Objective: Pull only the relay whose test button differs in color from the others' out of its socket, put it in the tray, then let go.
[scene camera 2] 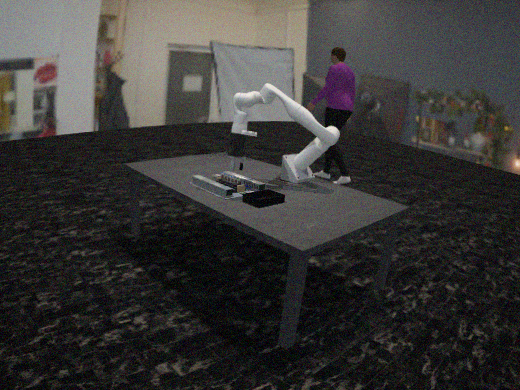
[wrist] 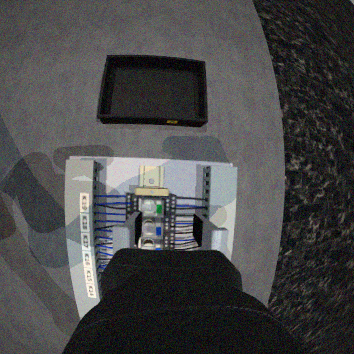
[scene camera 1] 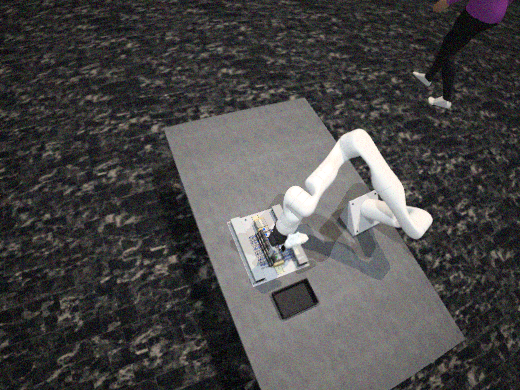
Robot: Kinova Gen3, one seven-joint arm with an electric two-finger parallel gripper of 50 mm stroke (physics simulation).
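Places are measured from the arm's base along level axes (x left, y ahead, z down), in centimetres.
Where they show: gripper, fingertip midpoint: (scene camera 2: pixel 236 170) (wrist: pixel 167 223) (scene camera 1: pixel 276 251); arm's base, origin of the base link: (scene camera 2: pixel 299 163) (scene camera 1: pixel 368 208).
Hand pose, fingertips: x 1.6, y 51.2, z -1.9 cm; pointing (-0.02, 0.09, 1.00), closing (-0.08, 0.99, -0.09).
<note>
Each offset is from my fingertips to the top centre of the thing. "pt": to the spot under its first point.
In the wrist view the relay with the green test button @(dy -1.3, dx +1.0, dz +4.1 cm) (wrist: pixel 151 206) sits in its socket at the tray end of the row. The relay beside it @(dy -1.5, dx -1.8, dz +4.1 cm) (wrist: pixel 152 228) has a blue button, and so does a further relay @(dy -1.6, dx -4.5, dz +4.1 cm) (wrist: pixel 148 243), partly hidden by the gripper body. My gripper (scene camera 2: pixel 237 165) (wrist: pixel 167 223) is open and empty above the row. In the wrist view its fingers appear on either side of the nearer blue-button relay, one row short of the green one. The black tray @(dy -0.5, dx +18.7, dz +7.5 cm) (scene camera 1: pixel 295 300) (scene camera 2: pixel 264 199) (wrist: pixel 155 90) is empty.
The panel @(dy -1.9, dx -8.3, dz +10.0 cm) (wrist: pixel 117 175) has a labelled wire duct @(pt dy -11.5, dx +4.6, dz +6.7 cm) (wrist: pixel 75 180) on one side and a second duct @(dy +8.2, dx -9.0, dz +6.7 cm) (wrist: pixel 222 182) on the other. Wires run from both to the sockets. A tan end block @(dy -1.1, dx +2.8, dz +7.0 cm) (wrist: pixel 152 191) stands beside the green-button relay. A person (scene camera 2: pixel 340 90) stands behind the table.
</note>
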